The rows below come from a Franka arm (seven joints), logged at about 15 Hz.
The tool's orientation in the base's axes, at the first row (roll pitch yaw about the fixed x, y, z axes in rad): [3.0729, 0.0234, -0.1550]
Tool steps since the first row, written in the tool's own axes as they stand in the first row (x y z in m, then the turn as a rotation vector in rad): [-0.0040, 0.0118, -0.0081, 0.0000, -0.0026, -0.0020]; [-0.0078, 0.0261, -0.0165, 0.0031, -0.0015, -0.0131]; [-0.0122, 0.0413, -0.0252, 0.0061, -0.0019, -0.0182]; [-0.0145, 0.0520, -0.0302, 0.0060, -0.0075, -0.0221]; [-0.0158, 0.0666, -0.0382, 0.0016, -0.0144, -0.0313]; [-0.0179, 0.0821, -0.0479, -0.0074, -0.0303, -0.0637]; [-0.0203, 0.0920, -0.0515, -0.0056, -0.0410, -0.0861]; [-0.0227, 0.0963, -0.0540, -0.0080, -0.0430, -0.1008]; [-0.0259, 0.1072, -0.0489, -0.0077, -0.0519, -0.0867]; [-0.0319, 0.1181, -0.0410, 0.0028, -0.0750, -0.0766]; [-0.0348, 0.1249, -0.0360, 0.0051, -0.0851, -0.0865]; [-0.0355, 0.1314, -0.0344, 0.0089, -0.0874, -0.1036]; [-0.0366, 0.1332, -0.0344, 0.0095, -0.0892, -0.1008]
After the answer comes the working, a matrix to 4 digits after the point.
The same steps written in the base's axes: [-0.0055, -0.0105, 0.0090, 0.0005, 0.0027, 0.0018]; [-0.0111, -0.0235, 0.0184, 0.0037, 0.0018, 0.0129]; [-0.0175, -0.0372, 0.0283, 0.0069, 0.0021, 0.0179]; [-0.0212, -0.0471, 0.0340, 0.0078, 0.0079, 0.0214]; [-0.0245, -0.0608, 0.0430, 0.0048, 0.0160, 0.0302]; [-0.0286, -0.0751, 0.0538, -0.0005, 0.0351, 0.0616]; [-0.0323, -0.0843, 0.0582, 0.0036, 0.0468, 0.0832]; [-0.0353, -0.0880, 0.0610, 0.0020, 0.0501, 0.0978]; [-0.0403, -0.0986, 0.0567, 0.0032, 0.0579, 0.0831]; [-0.0481, -0.1089, 0.0497, 0.0168, 0.0784, 0.0712]; [-0.0522, -0.1155, 0.0453, 0.0209, 0.0887, 0.0803]; [-0.0539, -0.1219, 0.0442, 0.0256, 0.0914, 0.0971]; [-0.0553, -0.1235, 0.0443, 0.0264, 0.0930, 0.0942]
The tool's axes in the first row as the columns of a matrix, in the base's axes (rounded; the answer above uses it unrounded):
[0.9877, -0.1524, -0.0337]
[-0.1543, -0.9859, -0.0642]
[-0.0234, 0.0686, -0.9974]

